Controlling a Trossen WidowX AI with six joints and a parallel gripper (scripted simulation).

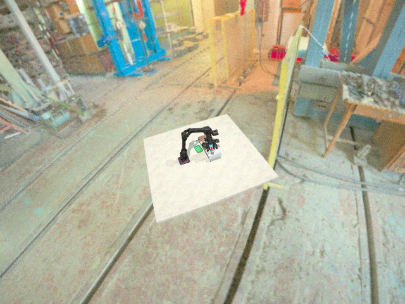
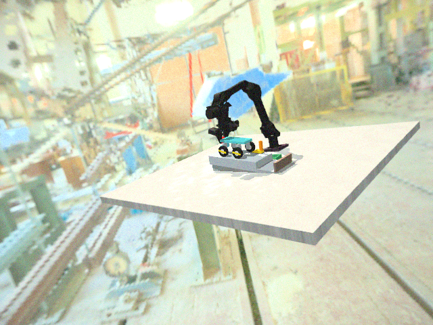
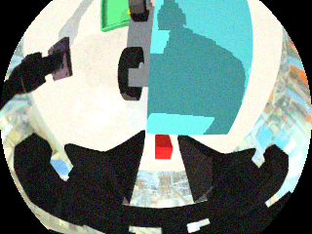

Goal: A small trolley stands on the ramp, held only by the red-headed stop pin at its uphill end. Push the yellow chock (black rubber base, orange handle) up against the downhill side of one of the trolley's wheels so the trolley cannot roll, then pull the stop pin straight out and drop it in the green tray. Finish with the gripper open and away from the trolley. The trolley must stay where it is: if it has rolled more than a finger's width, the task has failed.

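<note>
The yellow chock is 1 cm behind my gripper tip, 20 cm to the left of it and 6 cm below it. Round my gripper tip: trolley (3 cm ahead, 10 cm to the left, 2 cm below); then grey ramp (3 cm ahead, 11 cm to the left, 9 cm below); then red-headed stop pin (1 cm below).
</note>
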